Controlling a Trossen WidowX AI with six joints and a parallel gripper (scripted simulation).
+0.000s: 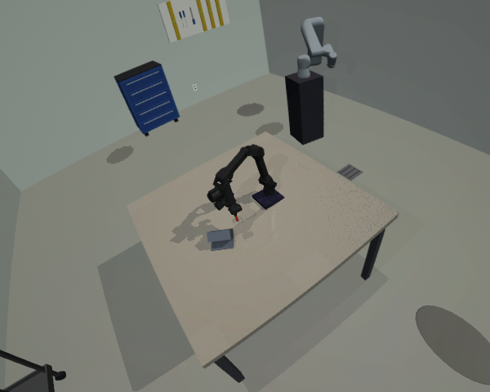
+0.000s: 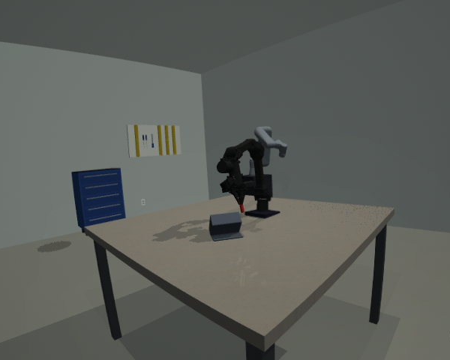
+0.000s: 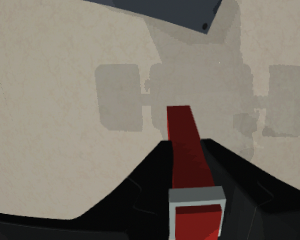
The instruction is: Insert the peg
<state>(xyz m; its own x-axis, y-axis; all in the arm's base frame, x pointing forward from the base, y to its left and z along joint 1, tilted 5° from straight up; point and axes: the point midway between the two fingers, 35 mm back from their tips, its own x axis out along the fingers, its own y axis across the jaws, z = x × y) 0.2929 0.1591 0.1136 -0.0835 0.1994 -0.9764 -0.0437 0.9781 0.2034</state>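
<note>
Right now my gripper tip is 120 mm short of the grey sloped panel, 70 mm above it and 30 mm to the right of it. Round my gripper tip: red square peg (20 mm above).
</note>
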